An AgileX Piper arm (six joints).
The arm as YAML. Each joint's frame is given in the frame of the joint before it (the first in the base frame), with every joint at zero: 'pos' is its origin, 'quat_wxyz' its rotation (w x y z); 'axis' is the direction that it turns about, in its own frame. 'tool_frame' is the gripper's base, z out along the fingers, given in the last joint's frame.
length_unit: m
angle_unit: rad
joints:
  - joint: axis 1
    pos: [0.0, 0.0, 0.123]
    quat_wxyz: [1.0, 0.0, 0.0, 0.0]
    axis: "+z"
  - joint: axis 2
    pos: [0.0, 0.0, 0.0]
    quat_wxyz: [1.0, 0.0, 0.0, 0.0]
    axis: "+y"
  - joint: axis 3
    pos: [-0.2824, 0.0, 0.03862]
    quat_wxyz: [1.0, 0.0, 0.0, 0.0]
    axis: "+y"
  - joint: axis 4
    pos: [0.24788, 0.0, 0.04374]
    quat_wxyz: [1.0, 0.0, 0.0, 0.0]
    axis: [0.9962, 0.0, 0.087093]
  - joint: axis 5
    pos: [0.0, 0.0, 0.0]
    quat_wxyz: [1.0, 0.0, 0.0, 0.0]
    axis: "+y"
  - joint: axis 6
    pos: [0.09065, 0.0, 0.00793]
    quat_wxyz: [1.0, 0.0, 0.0, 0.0]
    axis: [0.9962, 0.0, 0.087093]
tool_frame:
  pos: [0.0, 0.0, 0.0]
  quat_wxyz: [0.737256, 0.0, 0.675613, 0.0]
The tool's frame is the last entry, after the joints.
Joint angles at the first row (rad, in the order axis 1, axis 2, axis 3, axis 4, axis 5, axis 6):
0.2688, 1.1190, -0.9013, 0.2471, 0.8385, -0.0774
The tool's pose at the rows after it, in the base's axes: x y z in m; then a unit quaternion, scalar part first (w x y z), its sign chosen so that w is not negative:
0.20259 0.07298 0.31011 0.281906 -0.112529 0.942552 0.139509
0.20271 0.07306 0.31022 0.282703 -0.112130 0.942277 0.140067
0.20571 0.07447 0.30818 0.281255 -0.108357 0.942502 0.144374
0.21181 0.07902 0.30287 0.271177 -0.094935 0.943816 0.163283
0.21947 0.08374 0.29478 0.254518 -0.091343 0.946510 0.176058
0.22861 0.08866 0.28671 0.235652 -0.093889 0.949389 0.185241
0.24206 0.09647 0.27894 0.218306 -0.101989 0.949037 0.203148
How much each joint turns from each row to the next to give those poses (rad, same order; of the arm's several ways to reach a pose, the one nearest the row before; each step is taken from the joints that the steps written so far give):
0.0000, 0.0000, 0.0000, -0.0001, 0.0004, 0.0000
0.0000, 0.0000, 0.0000, 0.0012, -0.0019, 0.0000
0.0000, 0.0129, -0.0001, 0.0113, -0.0111, 0.0000
0.0000, 0.0315, 0.0000, 0.0479, -0.0161, 0.0000
0.0000, 0.0435, -0.0021, 0.0430, -0.0079, -0.0198
0.0000, 0.0518, -0.0118, 0.0375, 0.0013, -0.0294
0.0000, 0.0698, -0.0277, 0.0662, 0.0000, -0.0589

